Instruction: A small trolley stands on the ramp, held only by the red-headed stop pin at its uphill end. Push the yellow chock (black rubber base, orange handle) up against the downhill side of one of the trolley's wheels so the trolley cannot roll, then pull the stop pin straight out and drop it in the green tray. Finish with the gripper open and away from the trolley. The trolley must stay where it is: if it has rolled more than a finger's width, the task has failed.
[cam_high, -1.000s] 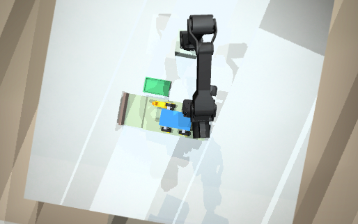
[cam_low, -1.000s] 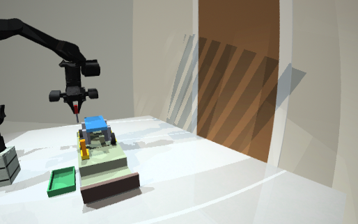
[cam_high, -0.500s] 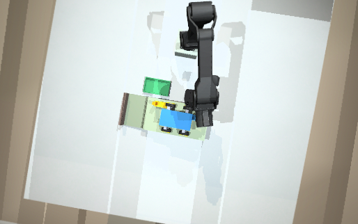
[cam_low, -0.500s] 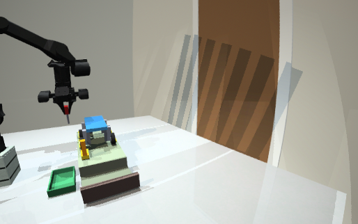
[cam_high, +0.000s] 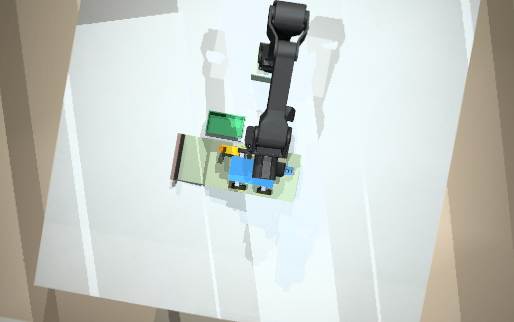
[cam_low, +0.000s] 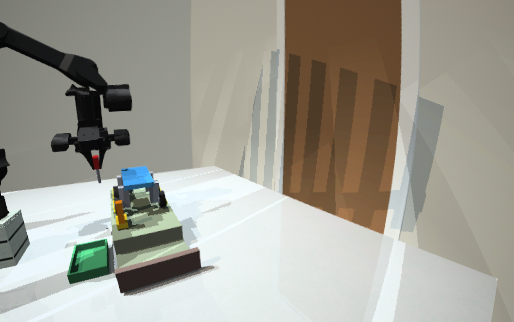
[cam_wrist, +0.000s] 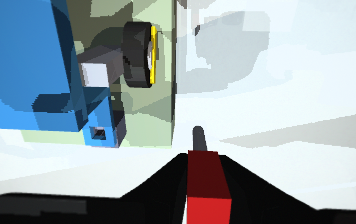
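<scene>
Right now the green tray is 190 mm to the right of my gripper tip, 170 mm below it and 30 mm behind it. Round my gripper tip: red-headed stop pin: right at my gripper tip; then yellow chock: 150 mm to the right, 90 mm below, 50 mm ahead; then blue trolley: 100 mm ahead, 70 mm to the right, 60 mm below.
</scene>
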